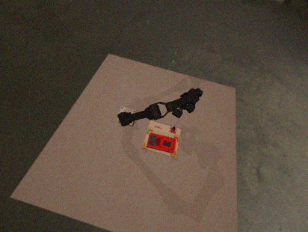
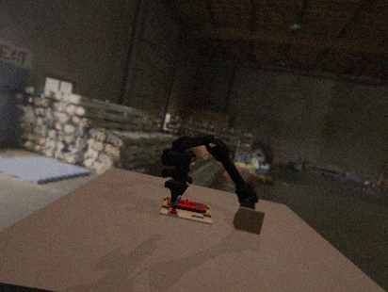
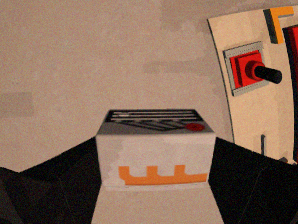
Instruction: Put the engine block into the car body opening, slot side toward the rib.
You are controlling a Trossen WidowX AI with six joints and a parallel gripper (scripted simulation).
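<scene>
Now: the dark post 11 cm to the right of my gripper tip and 6 cm below it. Round my gripper tip: engine block: right at my gripper tip.
</scene>
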